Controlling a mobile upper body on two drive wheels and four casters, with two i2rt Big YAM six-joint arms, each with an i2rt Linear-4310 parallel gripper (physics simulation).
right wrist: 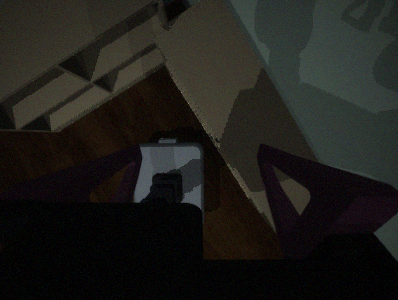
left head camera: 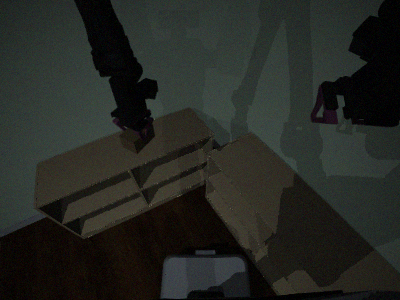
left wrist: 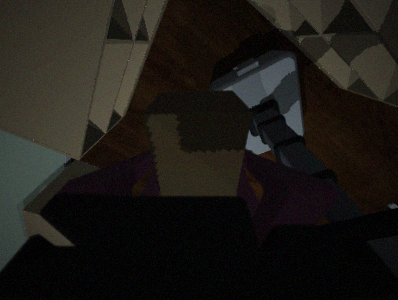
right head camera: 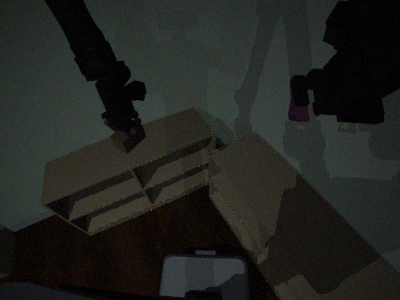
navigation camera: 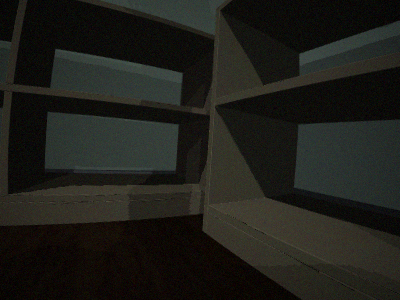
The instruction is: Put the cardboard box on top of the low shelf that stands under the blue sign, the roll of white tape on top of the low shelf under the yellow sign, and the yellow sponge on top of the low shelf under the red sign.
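Frame: origin at the left arm's base, x ahead, y left, z up, level; metres.
Seen in the pictures: left gripper, fingertip midpoint: (left head camera: 138, 137) (left wrist: 198, 150) (right head camera: 128, 138); right gripper, fingertip midpoint: (right wrist: 199, 150) (left head camera: 332, 119) (right head camera: 313, 117).
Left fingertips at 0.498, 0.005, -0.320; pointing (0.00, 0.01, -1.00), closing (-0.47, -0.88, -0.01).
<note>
Pixels of each thing's top centre, then the offset from my left fingertips to it, as dx, dy, dz. "*": a spot on its surface instead. Level surfaces: height alone.
- brown cardboard box, middle of its top: (left wrist: 197, 176) (left head camera: 135, 129) (right head camera: 125, 130) +0.001, +0.000, +0.033
- left-hand low shelf, its level: dz -0.480
- left one's middle board, surface spot: (navigation camera: 110, 98) * +0.344, +0.027, -0.754
- right one's side panel, surface spot: (navigation camera: 240, 155) * +0.391, -0.329, -0.884
My left gripper (left head camera: 134, 130) (right head camera: 122, 130) (left wrist: 198, 150) is shut on the brown cardboard box (left head camera: 138, 142) (right head camera: 128, 142) (left wrist: 200, 165). In both head views the box overlaps the top of the left-hand low shelf (left head camera: 90, 170) (right head camera: 90, 172) (right wrist: 50, 30); whether it touches is unclear. The right-hand low shelf (left head camera: 250, 170) (right head camera: 250, 172) (right wrist: 210, 60) is angled beside it, with dark shadows on its top. My right gripper (left head camera: 333, 118) (right head camera: 322, 119) (right wrist: 199, 150) is open, to the right of and apart from the box. The white tape, yellow sponge and coloured signs do not show.
The two shelves nearly meet at a corner; the navigation view shows the left one's middle board (navigation camera: 110, 98) and the right one's side panel (navigation camera: 240, 155) close up. My pale base (left head camera: 205, 270) (right head camera: 205, 270) is at the bottom. The pale wall (left head camera: 200, 60) is behind the shelves.
</note>
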